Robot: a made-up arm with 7 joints.
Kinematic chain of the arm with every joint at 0, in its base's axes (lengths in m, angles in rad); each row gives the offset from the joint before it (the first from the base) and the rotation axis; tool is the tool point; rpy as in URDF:
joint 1: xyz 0 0 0.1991 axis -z
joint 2: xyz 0 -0.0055 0.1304 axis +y
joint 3: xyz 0 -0.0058 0.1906 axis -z
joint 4: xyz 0 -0.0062 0.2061 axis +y
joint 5: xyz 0 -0.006 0.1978 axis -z
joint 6: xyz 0 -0.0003 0.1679 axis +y
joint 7: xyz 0 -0.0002 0.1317 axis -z
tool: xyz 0 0 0 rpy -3.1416 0 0
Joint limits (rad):
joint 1: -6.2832..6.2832
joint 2: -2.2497..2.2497
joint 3: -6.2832..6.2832
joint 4: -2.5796..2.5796
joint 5: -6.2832..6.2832
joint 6: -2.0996..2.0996
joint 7: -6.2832..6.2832
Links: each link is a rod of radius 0.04 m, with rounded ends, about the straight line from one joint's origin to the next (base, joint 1, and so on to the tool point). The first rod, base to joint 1, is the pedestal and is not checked.
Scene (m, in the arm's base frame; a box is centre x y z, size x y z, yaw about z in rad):
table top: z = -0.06
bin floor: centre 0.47 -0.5 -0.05 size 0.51 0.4 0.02 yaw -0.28
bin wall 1: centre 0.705 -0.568 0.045 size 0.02 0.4 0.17 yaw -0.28
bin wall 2: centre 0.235 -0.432 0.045 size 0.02 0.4 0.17 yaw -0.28
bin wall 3: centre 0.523 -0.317 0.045 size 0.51 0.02 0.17 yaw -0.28
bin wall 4: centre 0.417 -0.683 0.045 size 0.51 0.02 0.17 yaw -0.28
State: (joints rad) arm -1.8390 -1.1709 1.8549 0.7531 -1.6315 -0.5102 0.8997
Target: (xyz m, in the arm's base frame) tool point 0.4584 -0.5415 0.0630
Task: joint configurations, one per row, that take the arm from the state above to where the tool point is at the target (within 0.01 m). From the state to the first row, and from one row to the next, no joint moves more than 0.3 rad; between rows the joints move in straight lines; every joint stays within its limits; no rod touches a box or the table.
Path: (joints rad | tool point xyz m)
1: -1.8132 -1.3608 1.9656 0.9043 -1.6537 -0.5698 0.8997 | 0.4914 -0.6177 0.2553
2: -1.7875 -1.5507 2.0763 1.0555 -1.6758 -0.6294 0.8997 | 0.4584 -0.5415 0.0630

